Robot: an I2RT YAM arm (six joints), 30 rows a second.
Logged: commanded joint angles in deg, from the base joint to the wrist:
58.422, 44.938, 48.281, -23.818, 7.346, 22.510
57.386, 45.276, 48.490, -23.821, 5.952, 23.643
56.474, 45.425, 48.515, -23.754, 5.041, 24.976
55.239, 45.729, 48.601, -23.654, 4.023, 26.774
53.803, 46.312, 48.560, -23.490, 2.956, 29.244
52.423, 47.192, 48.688, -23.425, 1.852, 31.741
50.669, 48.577, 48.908, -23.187, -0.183, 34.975
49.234, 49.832, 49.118, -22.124, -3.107, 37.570
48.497, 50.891, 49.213, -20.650, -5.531, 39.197
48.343, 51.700, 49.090, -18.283, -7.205, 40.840
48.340, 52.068, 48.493, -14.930, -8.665, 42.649
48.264, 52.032, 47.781, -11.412, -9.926, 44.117
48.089, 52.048, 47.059, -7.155, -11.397, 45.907
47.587, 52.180, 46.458, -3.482, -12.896, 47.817
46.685, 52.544, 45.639, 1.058, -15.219, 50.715
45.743, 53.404, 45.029, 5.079, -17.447, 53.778
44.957, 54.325, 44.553, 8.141, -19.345, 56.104
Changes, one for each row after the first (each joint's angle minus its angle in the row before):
-1.036, 0.338, 0.209, -0.003, -1.394, 1.133
-0.912, 0.149, 0.025, 0.067, -0.911, 1.333
-1.235, 0.304, 0.086, 0.100, -1.018, 1.798
-1.436, 0.583, -0.041, 0.164, -1.067, 2.470
-1.380, 0.880, 0.128, 0.065, -1.104, 2.497
-1.754, 1.385, 0.220, 0.238, -2.035, 3.234
-1.435, 1.255, 0.210, 1.063, -2.924, 2.595
-0.737, 1.059, 0.095, 1.474, -2.424, 1.627
-0.154, 0.809, -0.123, 2.367, -1.674, 1.643
-0.003, 0.368, -0.597, 3.353, -1.460, 1.809
-0.076, -0.036, -0.712, 3.518, -1.261, 1.468
-0.175, 0.016, -0.722, 4.257, -1.471, 1.790
-0.502, 0.132, -0.601, 3.673, -1.499, 1.910
-0.902, 0.364, -0.819, 4.540, -2.323, 2.898
-0.942, 0.860, -0.610, 4.021, -2.228, 3.063
-0.786, 0.921, -0.476, 3.062, -1.898, 2.326

